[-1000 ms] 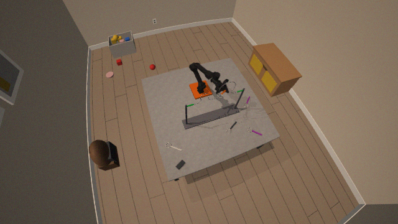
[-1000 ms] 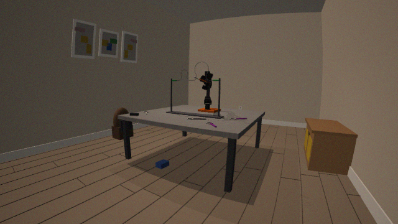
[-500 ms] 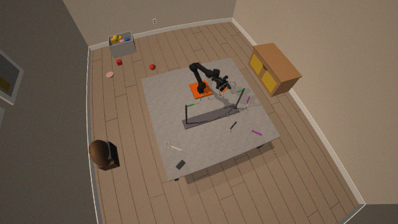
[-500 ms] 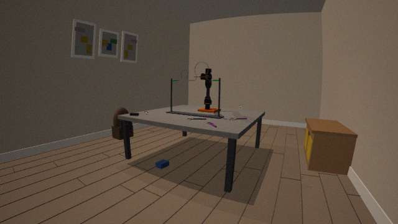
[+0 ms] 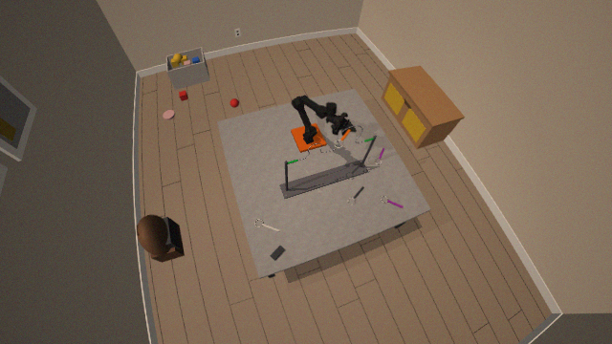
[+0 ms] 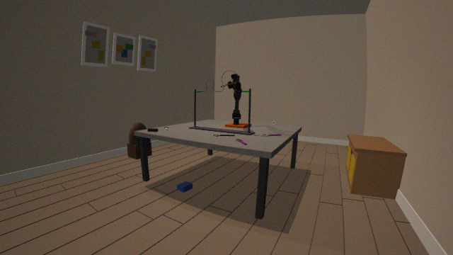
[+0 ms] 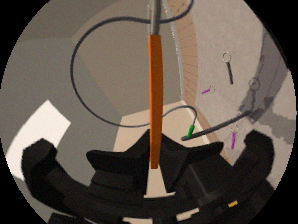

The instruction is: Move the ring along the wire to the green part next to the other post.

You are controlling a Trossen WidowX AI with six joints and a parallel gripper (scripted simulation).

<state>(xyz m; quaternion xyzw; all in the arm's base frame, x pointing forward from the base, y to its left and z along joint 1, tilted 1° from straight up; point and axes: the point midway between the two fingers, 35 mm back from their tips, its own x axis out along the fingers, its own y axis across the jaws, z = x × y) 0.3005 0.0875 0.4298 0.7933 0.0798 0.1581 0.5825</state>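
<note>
Right now my gripper tip is 1 cm past the ring with orange handle, 8 cm to the left of it and 3 cm above it. The rest, counted from my gripper tip: dark block: 32 cm ahead, 70 cm to the right, 45 cm below.
</note>
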